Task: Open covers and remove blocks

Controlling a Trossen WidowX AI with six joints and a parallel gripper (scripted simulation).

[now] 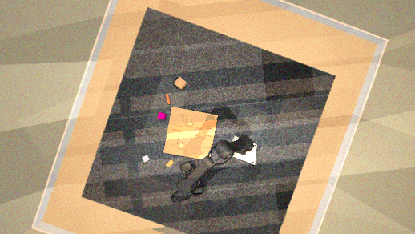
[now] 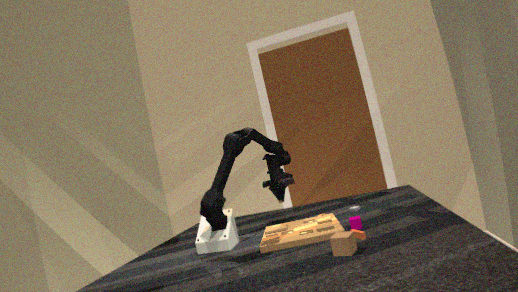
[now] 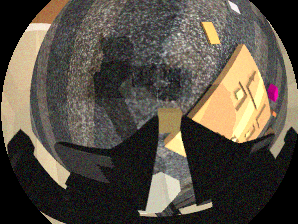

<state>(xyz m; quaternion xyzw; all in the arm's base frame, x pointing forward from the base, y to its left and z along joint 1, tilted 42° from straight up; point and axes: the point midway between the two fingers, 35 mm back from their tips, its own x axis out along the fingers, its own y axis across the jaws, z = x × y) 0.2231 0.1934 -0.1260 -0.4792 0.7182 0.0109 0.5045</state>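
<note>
The tan wooden puzzle board is 230 mm to the right of my gripper tip, 100 mm ahead of it and 90 mm below it. Round my gripper tip: magenta block 300 mm ahead, 260 mm to the right, 90 mm below; then orange block 370 mm to the right, 300 mm ahead, 100 mm below; then grey block 310 mm ahead, 100 mm below, 40 mm to the left.
</note>
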